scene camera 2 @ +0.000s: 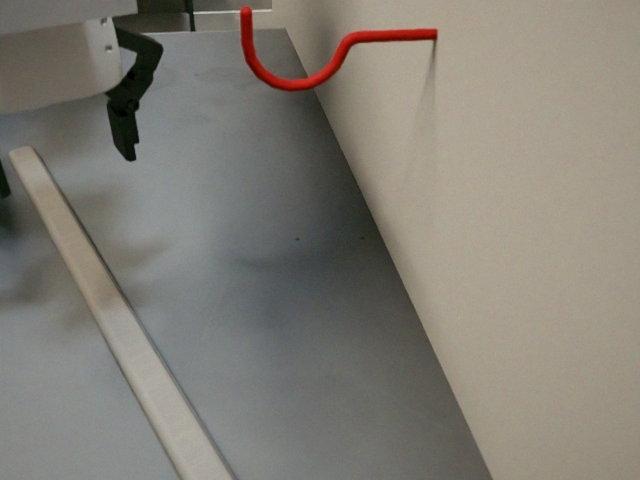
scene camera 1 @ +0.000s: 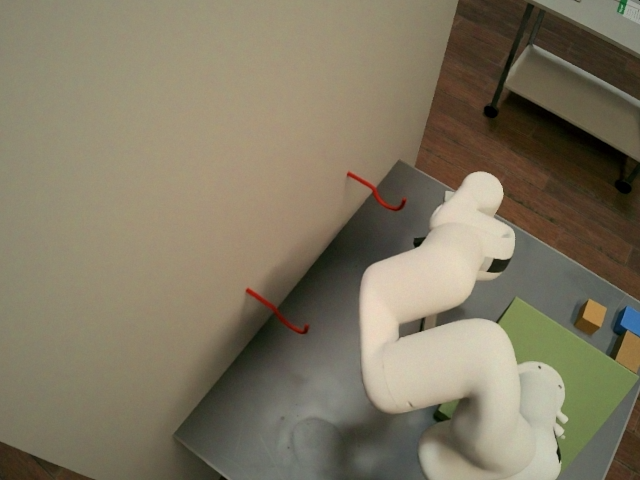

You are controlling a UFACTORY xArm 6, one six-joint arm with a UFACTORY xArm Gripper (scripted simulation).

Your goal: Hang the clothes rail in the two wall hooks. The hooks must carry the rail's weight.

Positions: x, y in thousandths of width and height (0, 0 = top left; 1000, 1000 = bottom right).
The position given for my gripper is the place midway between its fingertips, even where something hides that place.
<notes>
I see my gripper (scene camera 2: 104, 357) and a wall (scene camera 1: 257, 343).
The wall also shows in scene camera 2 (scene camera 2: 770, 332).
</notes>
